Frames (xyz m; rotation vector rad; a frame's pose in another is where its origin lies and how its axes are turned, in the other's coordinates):
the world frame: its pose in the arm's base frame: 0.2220 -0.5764 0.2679 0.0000 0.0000 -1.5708
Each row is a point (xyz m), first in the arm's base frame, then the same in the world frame.
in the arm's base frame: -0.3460 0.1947 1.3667
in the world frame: -0.7711 -0.5680 1.0988
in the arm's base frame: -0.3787 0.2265 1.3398
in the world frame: -0.8029 -0.6007 1.0719
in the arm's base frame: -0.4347 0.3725 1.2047
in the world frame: -0.9489 -0.6567 0.9368
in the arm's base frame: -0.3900 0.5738 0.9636
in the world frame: -1.1502 -0.6120 0.6957
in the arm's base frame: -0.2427 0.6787 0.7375
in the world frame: -1.2551 -0.4647 0.4696
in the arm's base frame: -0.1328 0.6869 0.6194
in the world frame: -1.2633 -0.3548 0.3515
